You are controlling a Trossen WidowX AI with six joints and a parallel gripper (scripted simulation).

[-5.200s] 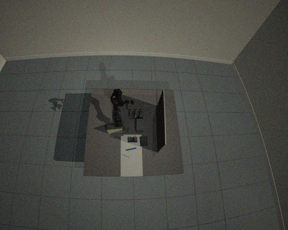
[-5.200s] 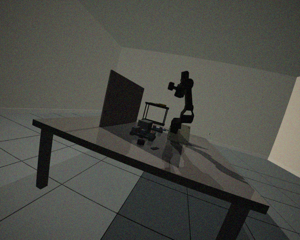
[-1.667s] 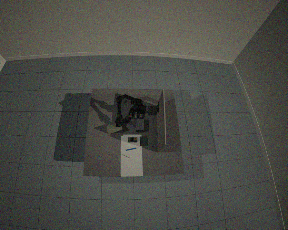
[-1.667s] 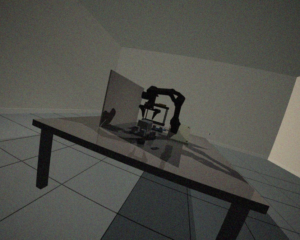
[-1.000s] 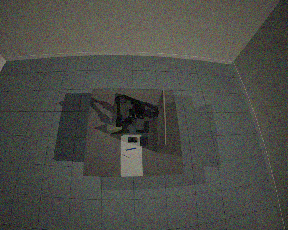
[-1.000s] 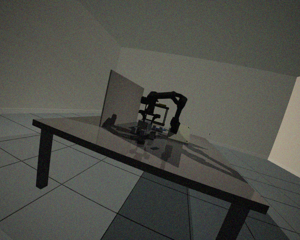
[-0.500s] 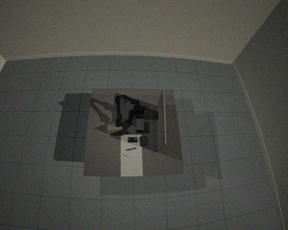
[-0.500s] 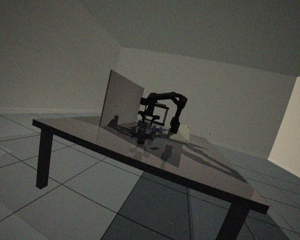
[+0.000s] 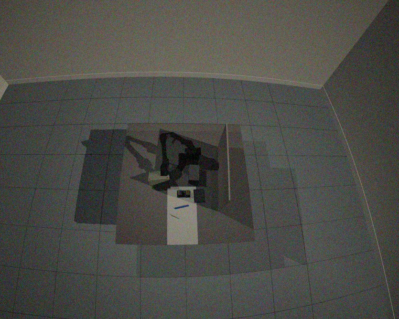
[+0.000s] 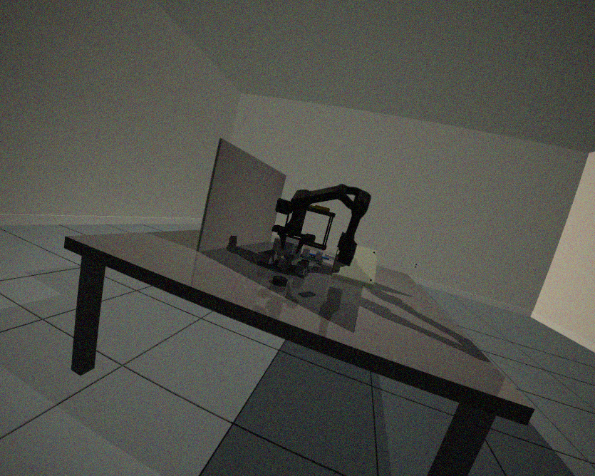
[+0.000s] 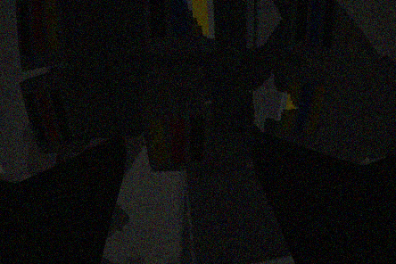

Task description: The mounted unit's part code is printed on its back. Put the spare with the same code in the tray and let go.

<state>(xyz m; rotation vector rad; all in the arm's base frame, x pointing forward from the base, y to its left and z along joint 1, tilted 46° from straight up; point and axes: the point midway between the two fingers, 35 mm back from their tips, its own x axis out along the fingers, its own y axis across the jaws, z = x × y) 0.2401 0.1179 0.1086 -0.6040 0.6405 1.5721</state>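
Right now the dark boxy spare is 2 cm below my gripper tip. The rest, counted from my gripper tip: tall upright panel: 30 cm ahead, 16 cm to the right, 16 cm above; blue pen: 46 cm to the right, 8 cm behind, 6 cm below; dark tray: 35 cm to the right, 9 cm ahead, 6 cm below.
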